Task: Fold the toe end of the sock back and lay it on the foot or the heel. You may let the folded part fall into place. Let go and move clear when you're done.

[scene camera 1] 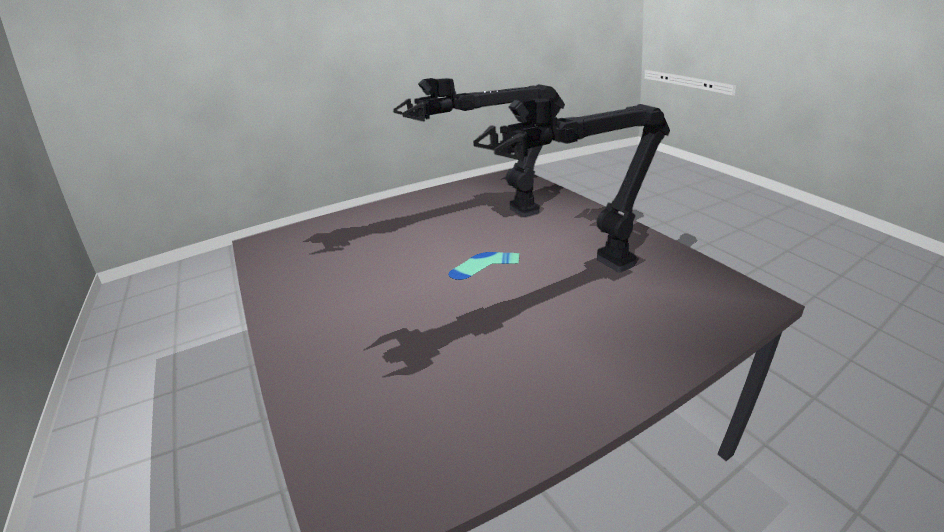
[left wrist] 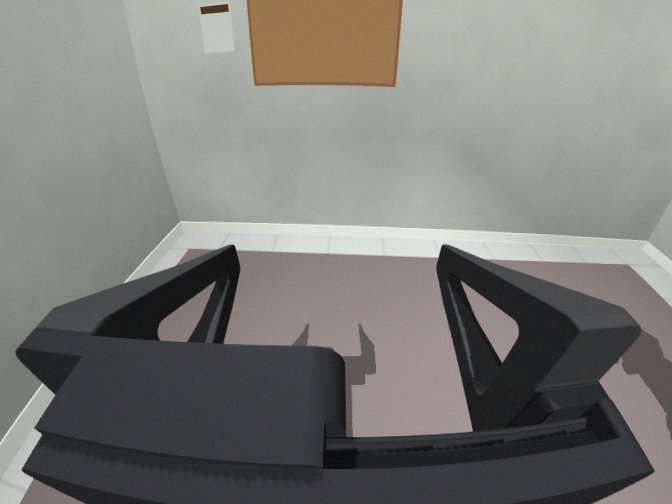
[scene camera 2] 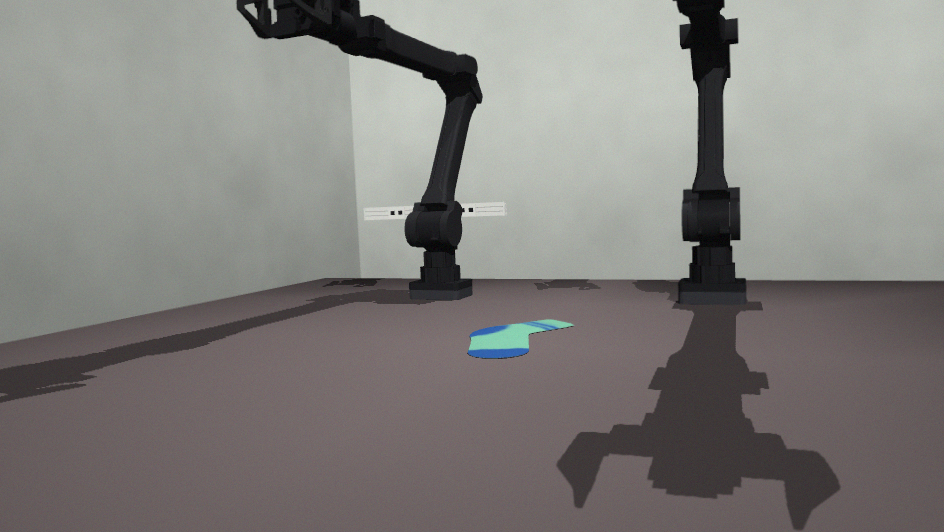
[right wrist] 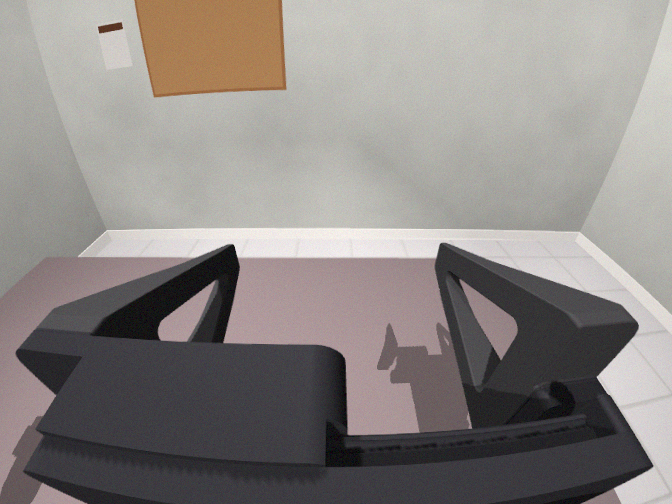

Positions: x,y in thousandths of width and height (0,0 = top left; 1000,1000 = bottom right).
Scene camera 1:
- my left gripper: 512,277
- mint-green sock: 506,493
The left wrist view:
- my left gripper: 504,509
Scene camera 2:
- mint-green sock: 542,640
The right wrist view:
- my right gripper: 502,507
